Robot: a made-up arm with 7 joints.
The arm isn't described. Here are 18 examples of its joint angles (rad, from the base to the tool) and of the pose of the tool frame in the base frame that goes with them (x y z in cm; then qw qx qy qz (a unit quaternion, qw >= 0)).
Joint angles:
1: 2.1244 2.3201 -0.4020 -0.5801 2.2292 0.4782 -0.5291
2: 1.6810 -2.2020 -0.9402 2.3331 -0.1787 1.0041 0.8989
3: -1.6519 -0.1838 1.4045 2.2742 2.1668 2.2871 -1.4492
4: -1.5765 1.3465 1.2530 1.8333 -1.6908 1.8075 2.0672
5: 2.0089 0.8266 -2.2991 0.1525 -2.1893 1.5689 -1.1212
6: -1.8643 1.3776 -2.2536 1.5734 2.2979 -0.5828 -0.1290
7: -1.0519 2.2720 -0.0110 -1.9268 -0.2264 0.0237 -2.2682
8: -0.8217 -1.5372 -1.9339 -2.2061 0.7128 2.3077 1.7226
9: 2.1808 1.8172 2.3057 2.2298 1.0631 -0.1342 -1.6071
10: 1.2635 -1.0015 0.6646 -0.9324 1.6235 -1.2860 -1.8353
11: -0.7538 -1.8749 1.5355 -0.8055 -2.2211 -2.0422 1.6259
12: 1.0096 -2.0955 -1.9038 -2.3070 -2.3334 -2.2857 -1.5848
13: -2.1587 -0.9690 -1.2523 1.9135 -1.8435 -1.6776 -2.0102
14: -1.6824 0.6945 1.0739 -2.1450 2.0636 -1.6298 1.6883
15: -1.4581 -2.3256 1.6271 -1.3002 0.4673 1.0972 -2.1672
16: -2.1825 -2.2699 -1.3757 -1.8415 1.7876 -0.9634 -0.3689
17: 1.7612 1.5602 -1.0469 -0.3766 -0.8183 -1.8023 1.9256
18: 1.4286 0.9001 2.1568 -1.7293 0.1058 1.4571 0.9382
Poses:
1: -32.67 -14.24 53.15 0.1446 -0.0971 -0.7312 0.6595
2: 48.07 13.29 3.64 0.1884 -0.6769 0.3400 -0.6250
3: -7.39 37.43 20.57 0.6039 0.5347 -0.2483 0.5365
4: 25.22 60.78 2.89 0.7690 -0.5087 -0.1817 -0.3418
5: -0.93 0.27 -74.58 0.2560 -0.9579 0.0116 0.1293
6: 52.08 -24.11 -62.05 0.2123 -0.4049 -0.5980 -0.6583
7: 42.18 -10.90 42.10 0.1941 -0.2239 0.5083 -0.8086
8: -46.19 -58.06 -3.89 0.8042 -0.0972 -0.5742 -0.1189
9: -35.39 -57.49 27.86 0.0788 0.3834 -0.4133 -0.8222
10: 47.98 -73.67 -24.07 0.2208 -0.3837 -0.1385 -0.8859
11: -90.11 31.75 -28.76 0.4242 0.2933 -0.3955 -0.7600
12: 91.93 40.46 99.70 0.1763 -0.4714 -0.7078 -0.4957
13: -11.96 -42.54 -90.54 0.1201 0.4272 0.5629 -0.6973
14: 17.86 68.80 -29.82 0.1146 0.7550 0.2783 -0.5826
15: -46.52 36.28 24.79 0.0842 -0.4001 -0.8624 0.2985
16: -34.44 3.29 -7.60 0.3662 -0.6762 -0.2581 -0.5849
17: -12.41 23.58 -31.21 0.5420 -0.1848 0.6235 0.5323
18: -76.55 -28.73 -44.87 0.8339 0.0429 -0.4512 0.3150
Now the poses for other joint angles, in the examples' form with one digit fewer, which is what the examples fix.
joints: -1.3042 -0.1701 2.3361 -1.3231 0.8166 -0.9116 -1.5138
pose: -0.8 -21.6 -27.9 0.121 0.659 0.258 0.696
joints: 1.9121 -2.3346 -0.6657 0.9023 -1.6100 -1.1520 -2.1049
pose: 43.6 3.5 -41.1 0.462 -0.874 0.070 -0.136
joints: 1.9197 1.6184 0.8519 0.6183 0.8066 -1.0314 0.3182
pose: -70.9 -19.1 7.1 0.197 -0.938 -0.148 -0.244
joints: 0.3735 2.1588 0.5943 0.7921 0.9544 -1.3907 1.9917
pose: 7.0 61.8 45.9 0.098 -0.995 -0.010 -0.025
